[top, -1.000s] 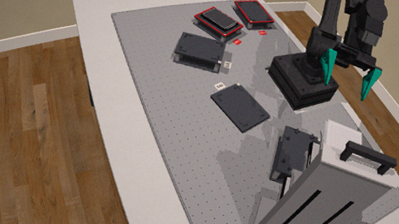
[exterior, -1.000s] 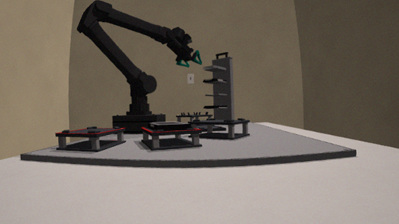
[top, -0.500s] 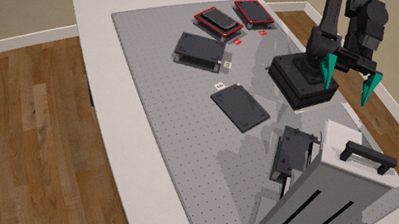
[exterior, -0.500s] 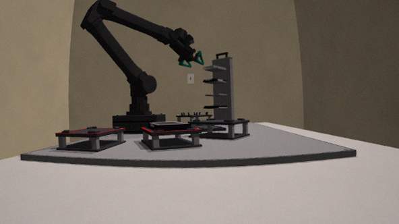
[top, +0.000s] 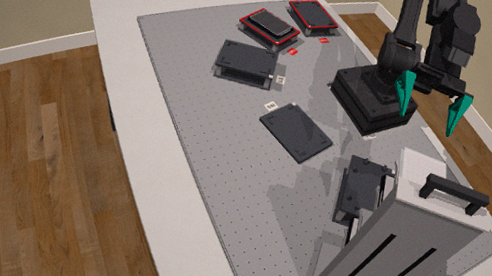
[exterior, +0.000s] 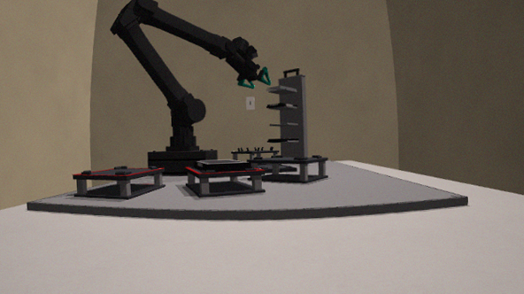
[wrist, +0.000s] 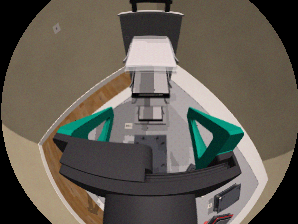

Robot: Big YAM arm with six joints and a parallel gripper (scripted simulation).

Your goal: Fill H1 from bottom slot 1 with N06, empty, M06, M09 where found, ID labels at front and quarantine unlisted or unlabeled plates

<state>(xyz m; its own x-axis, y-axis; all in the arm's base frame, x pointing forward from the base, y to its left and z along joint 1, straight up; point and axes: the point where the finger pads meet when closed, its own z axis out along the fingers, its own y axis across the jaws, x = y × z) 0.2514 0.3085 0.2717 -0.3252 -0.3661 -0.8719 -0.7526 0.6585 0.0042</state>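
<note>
My hand is 90 mm short of the white plate and 110 mm to the right of it. Also, from my hand: H1 deck label: 10 mm behind, 130 mm to the left, 340 mm below; plate hotel H1: 150 mm ahead, 170 mm to the left, 140 mm below; red-rimmed quarantine nest: 260 mm behind, 720 mm to the right, 310 mm below.
</note>
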